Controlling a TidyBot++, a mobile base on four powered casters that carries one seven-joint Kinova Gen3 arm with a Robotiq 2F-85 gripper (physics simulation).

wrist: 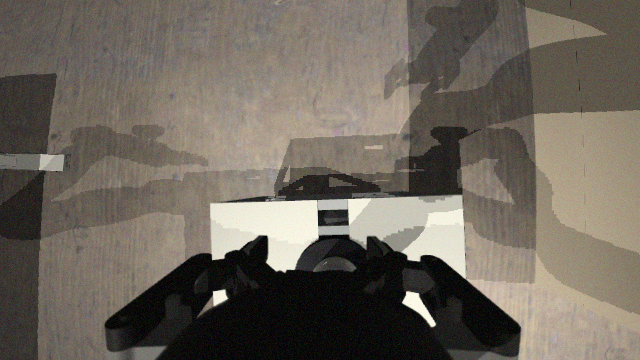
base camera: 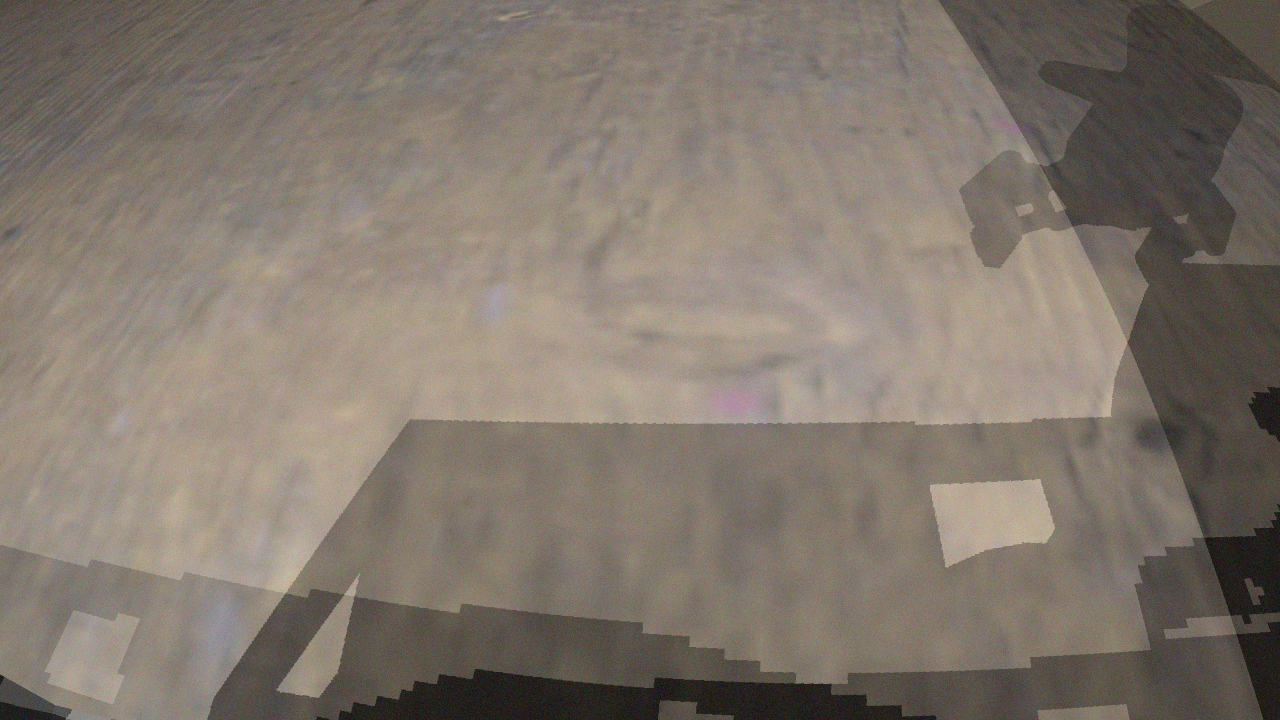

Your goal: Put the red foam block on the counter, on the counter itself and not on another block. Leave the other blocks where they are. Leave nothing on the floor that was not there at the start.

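Places are measured from the arm's base along level axes (x ahead, y left, z up), in centimetres.
Pixels of known places: gripper, fingertip midpoint: (wrist: 317,246).
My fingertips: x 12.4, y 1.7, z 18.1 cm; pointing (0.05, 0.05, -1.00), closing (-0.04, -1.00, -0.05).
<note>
Behind a point stands the place of what it marks.
My gripper (wrist: 317,246) @[x 12.4, y 1.7, z 18.1 cm] is open, with no block between its fingers. It hangs over the white top of my own base (wrist: 260,220) @[x 11.4, y 14.4, z -1.4 cm] in the wrist view. The red foam block does not show in either view. The counter top and the other blocks do not show either.
Wood-grained floor (base camera: 537,223) @[x 57.1, y 10.3, z -39.6 cm] (wrist: 225,100) @[x 57.0, y 44.5, z -39.6 cm] lies ahead of the base, crossed by shadows of the arm and base. A pale beige surface (wrist: 600,165) @[x 20.8, y -84.1, z -20.8 cm] borders the floor at the right of the wrist view. A thin light bar (wrist: 50,162) juts in at the left.
</note>
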